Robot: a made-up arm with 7 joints. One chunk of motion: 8 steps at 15 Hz.
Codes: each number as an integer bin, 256 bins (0 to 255) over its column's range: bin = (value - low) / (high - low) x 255, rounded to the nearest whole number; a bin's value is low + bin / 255 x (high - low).
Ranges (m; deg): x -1.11..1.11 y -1.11..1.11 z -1.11..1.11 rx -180..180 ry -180..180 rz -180..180
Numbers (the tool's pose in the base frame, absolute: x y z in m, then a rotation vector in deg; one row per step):
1: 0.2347 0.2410 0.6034 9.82 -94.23 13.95
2: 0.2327 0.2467 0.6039 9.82 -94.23 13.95
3: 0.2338 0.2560 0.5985 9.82 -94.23 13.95
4: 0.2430 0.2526 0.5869 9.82 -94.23 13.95
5: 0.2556 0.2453 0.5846 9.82 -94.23 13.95
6: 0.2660 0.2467 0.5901 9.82 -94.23 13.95
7: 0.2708 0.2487 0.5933 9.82 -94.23 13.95
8: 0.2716 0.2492 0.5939 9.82 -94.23 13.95
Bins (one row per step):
1: 154 155 197 134 61 137
2: 154 156 197 134 61 137
3: 154 157 196 134 61 137
4: 155 157 195 134 61 137
5: 157 156 195 134 61 137
6: 158 156 195 134 61 137
7: 159 156 196 134 61 137
8: 159 156 196 134 61 137

